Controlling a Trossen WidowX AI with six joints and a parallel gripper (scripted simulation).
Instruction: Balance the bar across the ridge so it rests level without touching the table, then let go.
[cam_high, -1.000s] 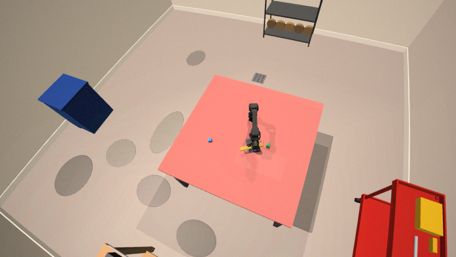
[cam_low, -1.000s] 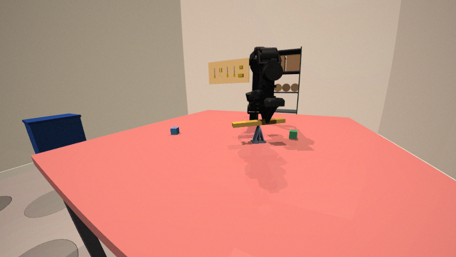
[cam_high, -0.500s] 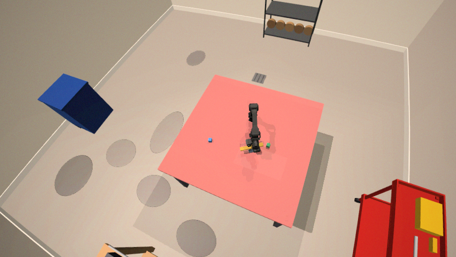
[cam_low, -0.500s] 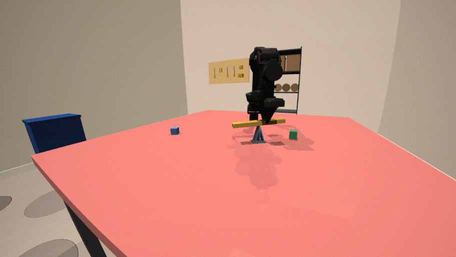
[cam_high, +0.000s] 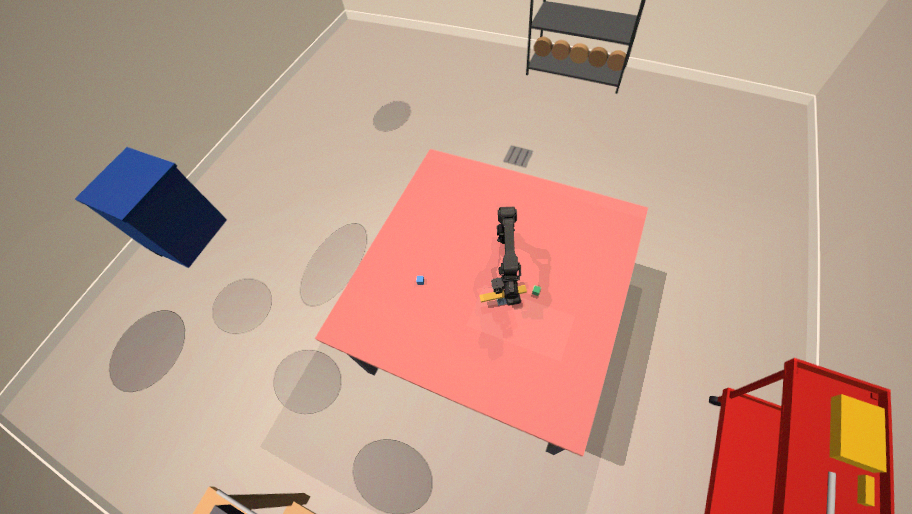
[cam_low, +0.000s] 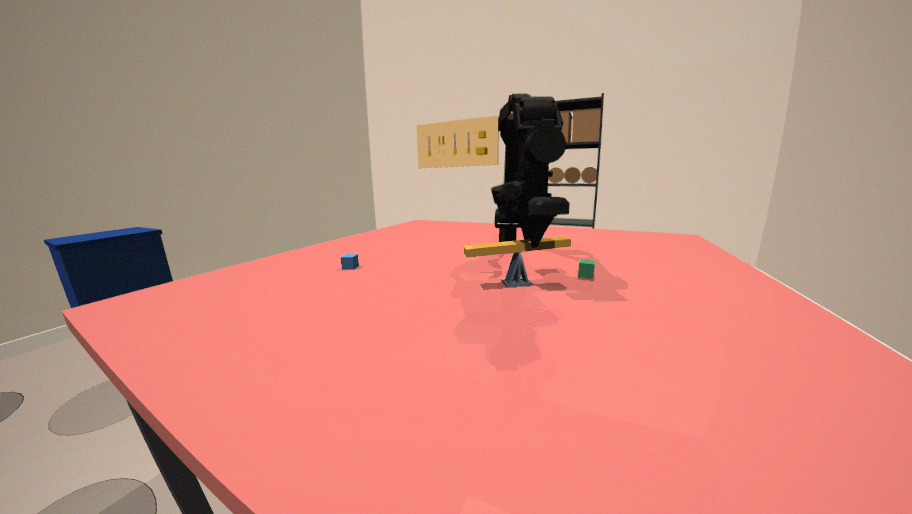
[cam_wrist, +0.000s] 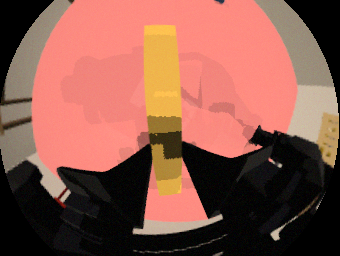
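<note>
Now: gripper tip 2 cm to the left of the yellow bar and 2 cm short of it. Round my gripper tip: small green cube: 11 cm to the left, 8 cm behind, 6 cm below; small blue cube: 44 cm to the right, 7 cm ahead, 6 cm below.
</note>
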